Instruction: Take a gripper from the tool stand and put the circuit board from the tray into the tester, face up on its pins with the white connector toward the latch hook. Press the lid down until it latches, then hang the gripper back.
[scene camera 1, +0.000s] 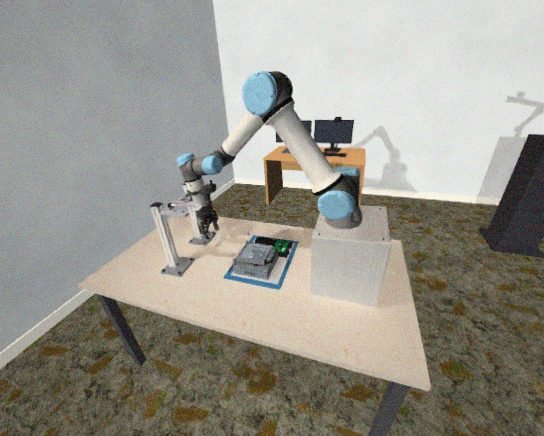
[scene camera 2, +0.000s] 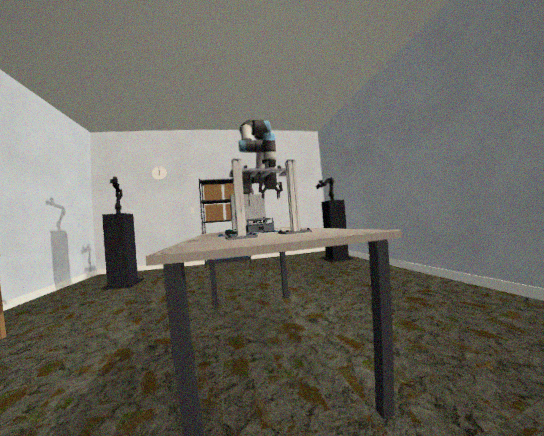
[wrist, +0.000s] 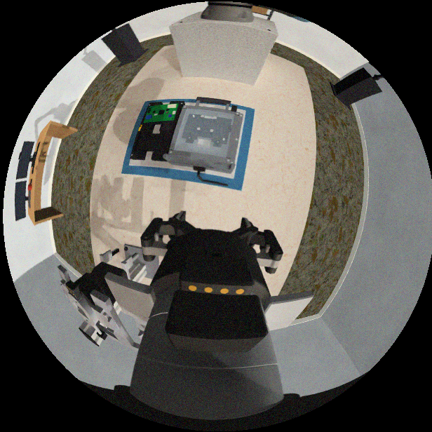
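Seen in the pictures: arm's base, origin of the base link: (scene camera 1: 343, 219) (scene camera 2: 245, 195).
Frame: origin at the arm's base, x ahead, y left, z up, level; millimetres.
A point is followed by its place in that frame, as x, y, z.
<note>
My gripper (scene camera 1: 210, 230) (scene camera 2: 271, 195) (wrist: 213, 220), the black adaptive one, is on the arm, open and empty, pointing down beside the tool stand (scene camera 1: 166, 235) @(819, 196, -109) (scene camera 2: 293, 200) @(862, 177, -155). The other gripper (wrist: 102, 282) hangs on the stand, to the left in the wrist view. The green circuit board (scene camera 1: 282, 246) @(323, -126, -292) (wrist: 162, 115) lies in the far end of the black tray (scene camera 1: 265, 241) @(443, -161, -304) (wrist: 150, 140). Right of the tray in the wrist view stands the grey tester (scene camera 1: 256, 255) @(393, 73, -225) (wrist: 172, 159), its clear lid (wrist: 200, 125) down over it; whether it is latched cannot be told.
Tray and tester stand on a blue-edged mat (scene camera 1: 252, 283) @(379, 171, -320) (wrist: 247, 137) on the wooden table (scene camera 1: 240, 320) @(338, 379, -322). The arm's grey pedestal (scene camera 1: 350, 265) @(-55, 147, -119) (wrist: 225, 52) is beyond them in the wrist view. Stand posts and crossbars are close around my gripper. A desk with monitors (scene camera 1: 334, 131) is in the background.
</note>
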